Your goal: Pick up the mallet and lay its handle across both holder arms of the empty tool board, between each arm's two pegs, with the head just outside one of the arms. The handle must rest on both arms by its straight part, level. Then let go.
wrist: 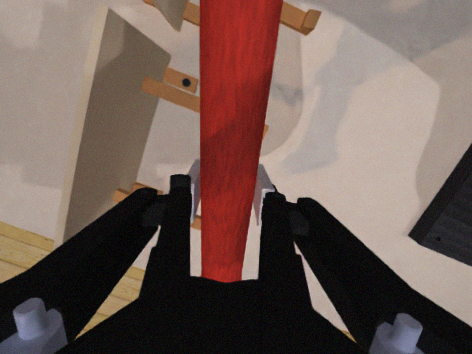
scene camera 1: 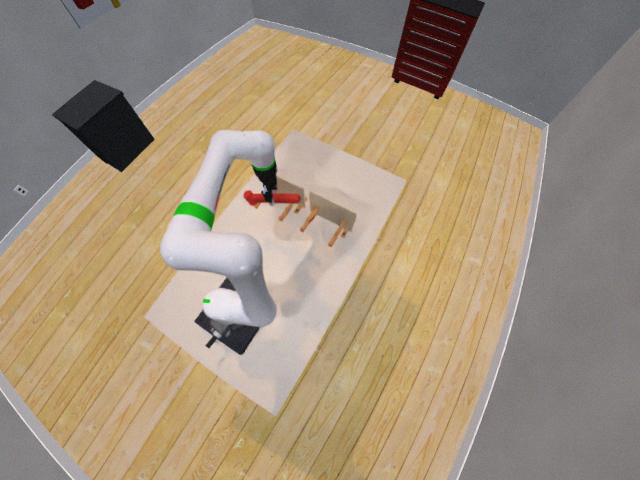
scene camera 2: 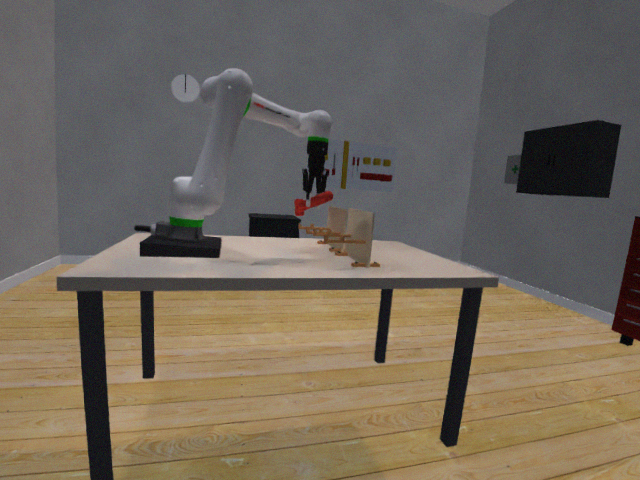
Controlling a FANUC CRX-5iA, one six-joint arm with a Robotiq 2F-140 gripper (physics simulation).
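Observation:
My gripper [scene camera 1: 268, 197] [scene camera 2: 314, 197] [wrist: 228, 176] is shut on the handle of the red mallet [scene camera 1: 284, 198] [scene camera 2: 320, 199] [wrist: 235, 100]. It holds the mallet above the left board in scene view 1. The head is at the left there, and the handle end points right. The head does not show in the wrist view. The left tool board [scene camera 1: 291, 190] [scene camera 2: 337, 219] [wrist: 112, 125] carries no tool; one holder arm [scene camera 1: 284, 210] shows, and the other is mostly hidden by the mallet. The right tool board [scene camera 1: 333, 210] [scene camera 2: 360, 235] also carries no tool on its arms [scene camera 1: 309, 219] [scene camera 1: 337, 233].
Both boards stand on the pale table [scene camera 1: 361, 175] [scene camera 2: 279, 282]. The arm's dark base [scene camera 1: 240, 338] [scene camera 2: 180, 246] stands on the same table. A red drawer cabinet [scene camera 1: 436, 46] and a dark cabinet [scene camera 1: 111, 129] are away from the table.

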